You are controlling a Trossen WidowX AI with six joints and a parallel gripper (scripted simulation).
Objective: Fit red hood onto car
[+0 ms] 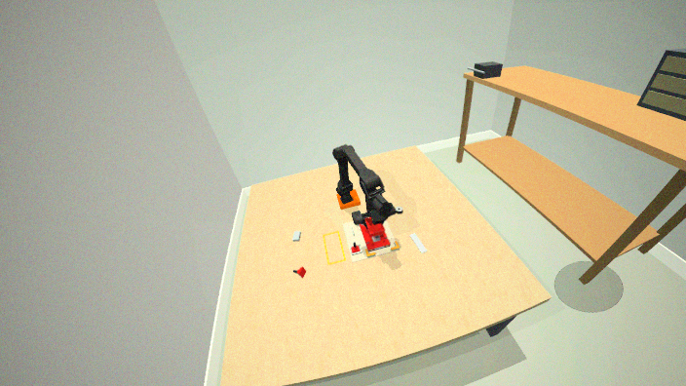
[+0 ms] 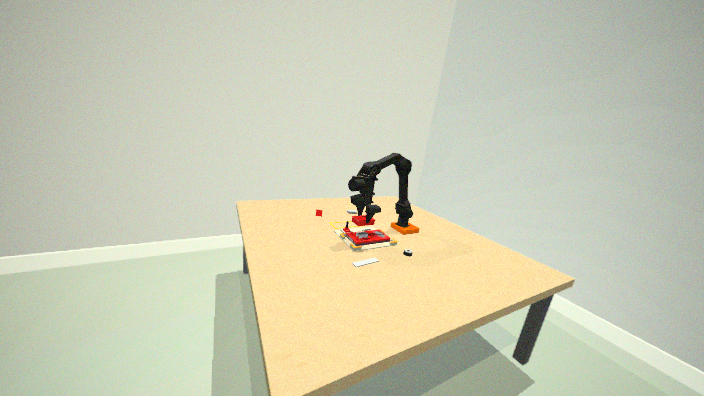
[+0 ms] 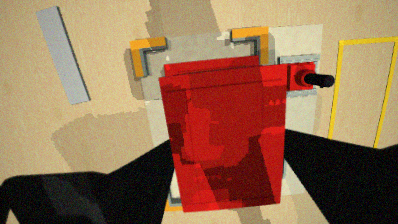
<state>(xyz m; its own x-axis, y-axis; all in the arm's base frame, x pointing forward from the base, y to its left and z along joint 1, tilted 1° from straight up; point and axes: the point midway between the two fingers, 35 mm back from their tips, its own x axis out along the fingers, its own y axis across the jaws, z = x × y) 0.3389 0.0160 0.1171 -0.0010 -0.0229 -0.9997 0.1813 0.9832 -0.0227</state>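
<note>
Now: the grey engine block 10 mm to the left of my gripper tip and 90 mm below it. From my gripper tip the other things lie so: jig: 30 mm behind, 100 mm below; then grey strip: 110 mm ahead, 170 mm to the left, 110 mm below; then red hood: right at my gripper tip.
</note>
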